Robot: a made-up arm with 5 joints.
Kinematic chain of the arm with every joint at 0, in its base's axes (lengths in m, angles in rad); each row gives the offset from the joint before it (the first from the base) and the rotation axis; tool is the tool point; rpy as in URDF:
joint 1: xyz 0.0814 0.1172 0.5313 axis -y
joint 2: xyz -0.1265 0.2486 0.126 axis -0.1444 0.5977 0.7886
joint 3: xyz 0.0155 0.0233 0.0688 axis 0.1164 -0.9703 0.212
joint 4: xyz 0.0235 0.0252 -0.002 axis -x
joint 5: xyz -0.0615 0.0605 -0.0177 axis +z
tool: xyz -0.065 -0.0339 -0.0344 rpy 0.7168 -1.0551 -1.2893
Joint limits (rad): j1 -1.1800..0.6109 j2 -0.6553..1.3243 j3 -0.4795..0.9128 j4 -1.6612..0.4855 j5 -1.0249..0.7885
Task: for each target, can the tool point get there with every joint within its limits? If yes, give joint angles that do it. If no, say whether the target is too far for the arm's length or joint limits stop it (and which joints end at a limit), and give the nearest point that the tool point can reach.
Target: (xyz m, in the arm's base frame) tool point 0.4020 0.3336 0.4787
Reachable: no: joint limits stop it (at a limit: joint 1, joint 2, joint 3, joint 5) | nearest point 0.1690 0.4063 0.6600 | short by 0.304 m
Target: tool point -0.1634 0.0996 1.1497
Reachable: no: too far | nearest point -0.0431 0.3405 0.8458 | short by 0.406 m
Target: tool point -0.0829 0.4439 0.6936
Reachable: yes | joints -0.1307 0.3671 0.7776 -1.3260 0.6328
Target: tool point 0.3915 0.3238 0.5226
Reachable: no: joint limits stop it (at a limit: joint 1, joint 2, joint 3, joint 4, joint 5) | nearest point 0.2256 0.3644 0.7323 | short by 0.270 m
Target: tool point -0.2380 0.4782 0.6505
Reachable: yes | joints 0.4524 0.5394 -0.0550 -0.8180 -0.8325
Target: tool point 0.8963 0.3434 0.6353
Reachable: no: too far | nearest point 0.3272 0.4396 0.7841 | short by 0.596 m
